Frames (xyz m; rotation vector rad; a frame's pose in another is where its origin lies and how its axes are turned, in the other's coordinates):
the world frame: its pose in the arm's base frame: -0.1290 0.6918 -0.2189 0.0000 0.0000 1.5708
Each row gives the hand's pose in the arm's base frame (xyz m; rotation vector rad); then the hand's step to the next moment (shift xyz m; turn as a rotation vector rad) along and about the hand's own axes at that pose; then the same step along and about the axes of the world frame.
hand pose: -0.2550 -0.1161 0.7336 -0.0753 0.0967 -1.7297
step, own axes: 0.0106 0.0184 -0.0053 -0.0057 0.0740 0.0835
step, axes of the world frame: -0.0133 -0.0158 -0.0073 -0.0080 -0.0823 0.0751
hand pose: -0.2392 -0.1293 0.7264 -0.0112 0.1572 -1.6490
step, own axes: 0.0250 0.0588 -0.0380 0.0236 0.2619 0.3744
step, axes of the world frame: -0.0256 -0.0523 -0.0462 -0.0792 -0.2957 0.3400
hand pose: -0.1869 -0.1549 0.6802 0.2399 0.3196 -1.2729
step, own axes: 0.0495 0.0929 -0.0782 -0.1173 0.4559 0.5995
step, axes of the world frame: 0.0089 -0.0941 -0.0909 0.0221 -0.4683 0.6010
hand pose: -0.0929 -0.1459 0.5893 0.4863 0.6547 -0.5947
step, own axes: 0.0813 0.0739 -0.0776 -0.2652 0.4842 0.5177
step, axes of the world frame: 0.0707 -0.0675 -0.0924 0.1429 -0.3578 0.6514
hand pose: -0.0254 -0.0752 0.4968 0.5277 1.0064 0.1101
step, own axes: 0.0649 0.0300 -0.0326 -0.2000 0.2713 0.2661
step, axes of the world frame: 0.0593 -0.0126 -0.0500 0.0722 -0.1528 0.3948
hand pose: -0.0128 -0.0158 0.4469 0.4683 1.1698 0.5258
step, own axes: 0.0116 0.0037 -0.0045 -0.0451 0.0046 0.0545
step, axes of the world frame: 0.0103 0.0013 -0.0077 -0.0279 -0.0374 0.0534
